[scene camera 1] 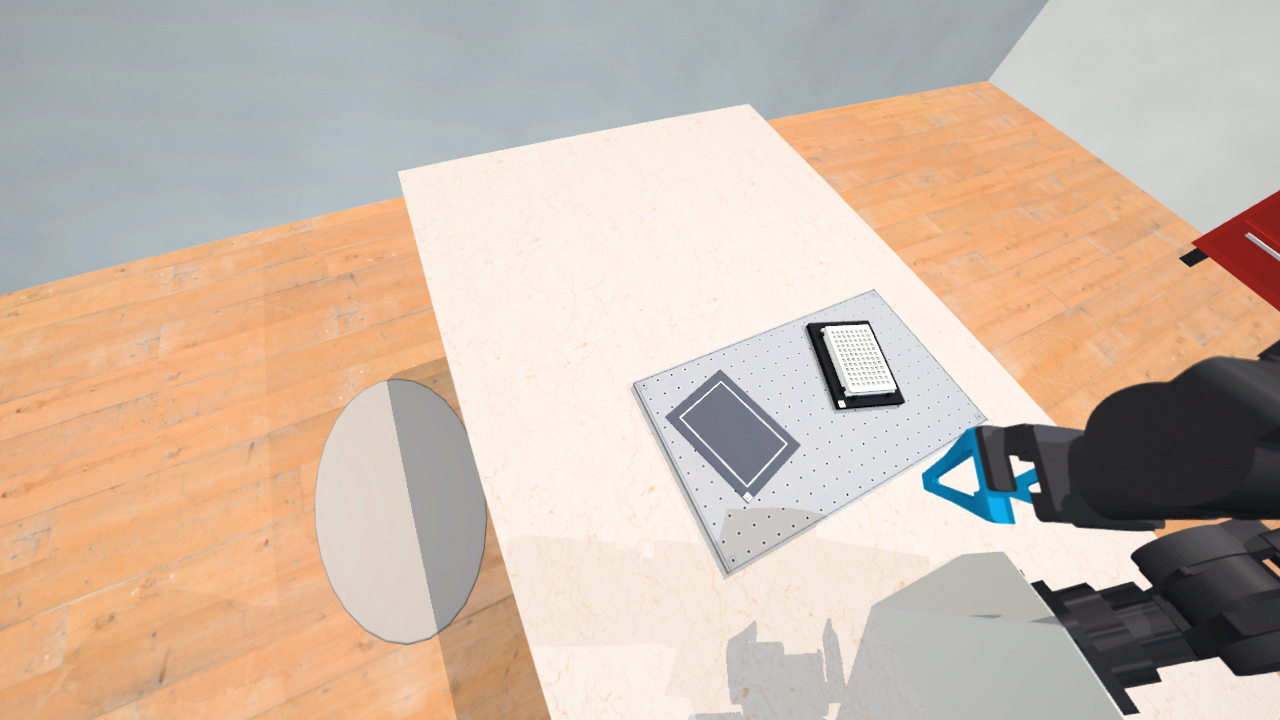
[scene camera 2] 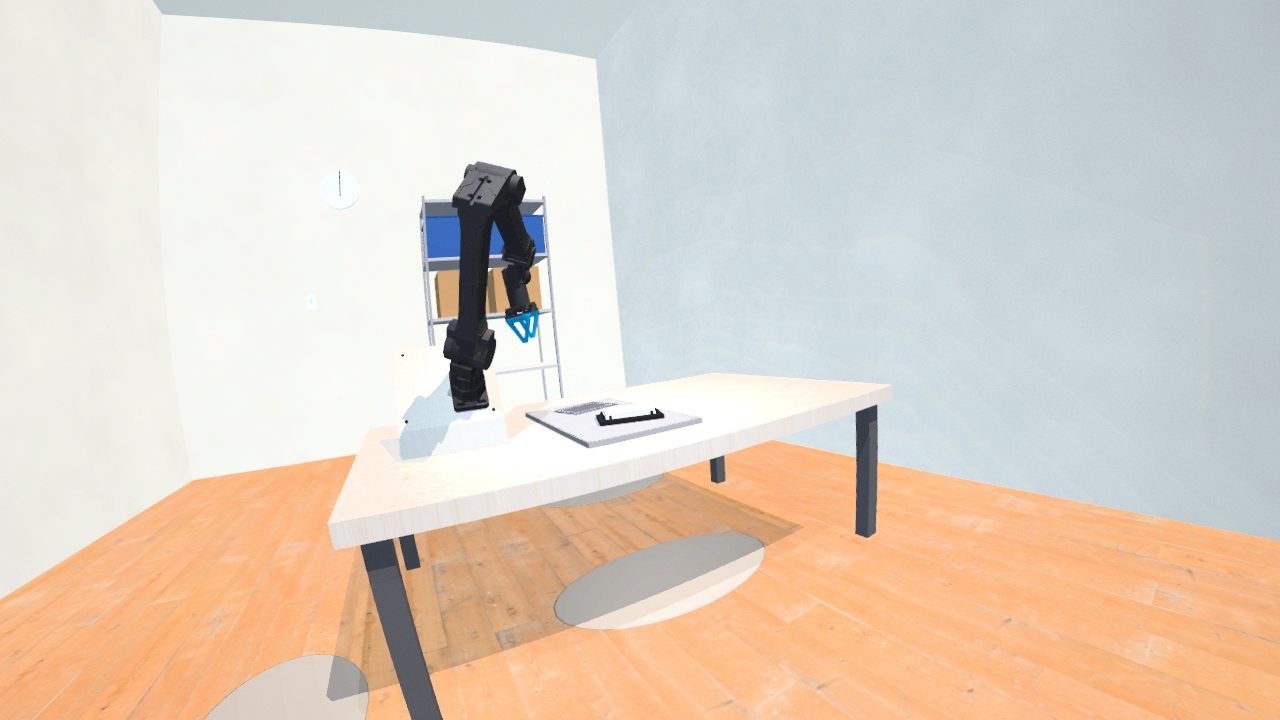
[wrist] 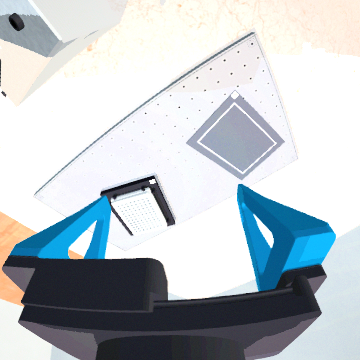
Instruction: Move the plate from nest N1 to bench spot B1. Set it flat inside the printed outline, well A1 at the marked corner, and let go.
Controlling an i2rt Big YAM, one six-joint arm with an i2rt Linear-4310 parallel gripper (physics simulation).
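Where they show: gripper, between the fingertips: [scene camera 1: 967, 485] [scene camera 2: 529, 340] [wrist: 171, 196]; arm's base, origin of its link: [scene camera 1: 1067, 641] [scene camera 2: 468, 390].
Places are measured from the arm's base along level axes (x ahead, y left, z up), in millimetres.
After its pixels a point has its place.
The white well plate [scene camera 1: 859, 360] @[z -99, x 385, y -72 mm] [scene camera 2: 630, 411] @[z -96, x 379, y -114 mm] [wrist: 140, 213] @[z -98, x 385, y -72 mm] sits in the black nest [scene camera 1: 827, 376] @[z -111, x 381, y -10 mm] [scene camera 2: 631, 420] @[z -116, x 371, y -133 mm] [wrist: 166, 202], which has a small white corner mark. The bench spot is a dark grey rectangle [scene camera 1: 732, 434] @[z -119, x 348, y 186 mm] [scene camera 2: 586, 407] @[z -119, x 357, y 179 mm] [wrist: 237, 137] @[z -119, x 342, y 183 mm] with a white printed outline and a white marked corner; no plate stands on it. My gripper [scene camera 2: 525, 340] @[z 106, x 186, y 96 mm] [wrist: 171, 196] @[z 106, x 186, y 96 mm] is open and empty, high above the table and apart from the plate. In scene camera 1 its blue fingers show at the right, beyond the board's edge.
Nest and spot are on a perforated grey board [scene camera 1: 805, 483] @[z -121, x 245, y 116 mm] [scene camera 2: 572, 434] @[z -121, x 215, y -142 mm] [wrist: 165, 120] @[z -121, x 239, y 85 mm] on the pale table [scene camera 1: 572, 295] @[z -134, x 683, y 338 mm] [scene camera 2: 760, 398] @[z -134, x 811, y -100 mm]. A grey box-shaped block [scene camera 1: 966, 653] @[z -5, x 37, y 111 mm] [scene camera 2: 452, 438] @[z -101, x -57, y -61 mm] stands by the arm's base. A shelf unit [scene camera 2: 550, 344] stands behind, and a red object [scene camera 1: 1253, 250] is at the far right.
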